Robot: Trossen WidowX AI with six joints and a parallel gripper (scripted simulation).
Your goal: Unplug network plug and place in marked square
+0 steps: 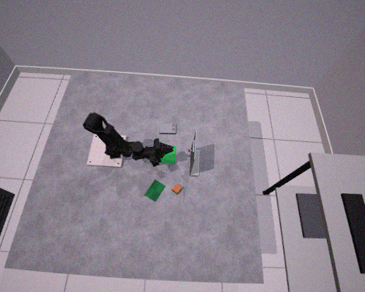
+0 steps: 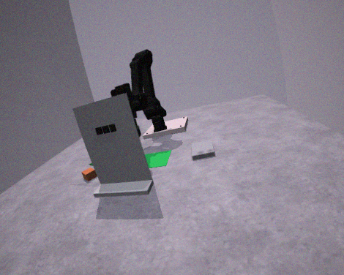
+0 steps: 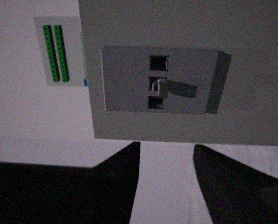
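Now: the grey network plug 100 mm ahead of my gripper tip and 20 mm to the right of it. The rest, counted from my gripper tip: bright green marked square: 170 mm below, 50 mm to the left, 30 mm behind; then upright grey panel: 120 mm ahead, 60 mm below, 30 mm to the right; then orange block: 180 mm to the right, 160 mm below.
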